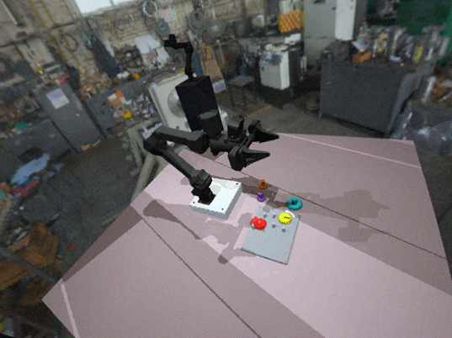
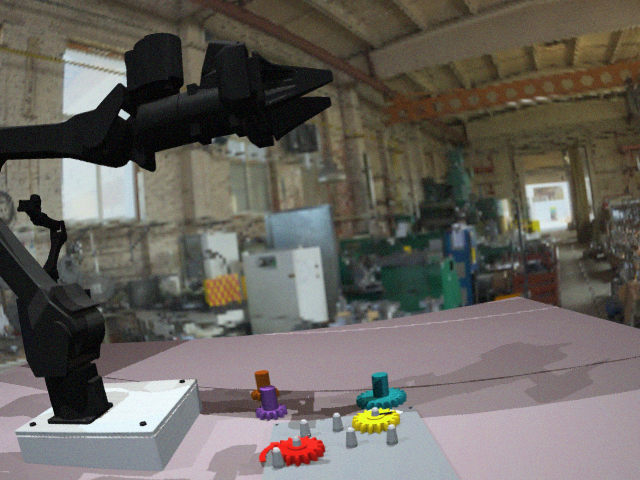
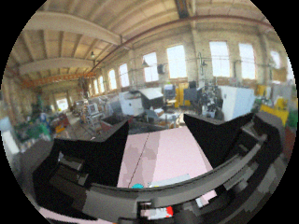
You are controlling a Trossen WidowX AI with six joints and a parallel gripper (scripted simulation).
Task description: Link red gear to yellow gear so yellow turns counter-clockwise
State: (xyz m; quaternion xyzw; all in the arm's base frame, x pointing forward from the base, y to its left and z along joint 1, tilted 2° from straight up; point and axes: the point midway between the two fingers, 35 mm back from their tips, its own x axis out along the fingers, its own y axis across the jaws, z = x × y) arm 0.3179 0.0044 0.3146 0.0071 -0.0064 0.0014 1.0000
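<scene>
My gripper tip is 120 mm past the purple gear, 100 mm to the right of it and 360 mm above it. The rest, counted from my gripper tip: teal gear 20 mm ahead, 100 mm to the left, 360 mm below; yellow gear 10 mm ahead, 20 mm to the left, 360 mm below; red gear 80 mm behind, 40 mm to the right, 360 mm below.
</scene>
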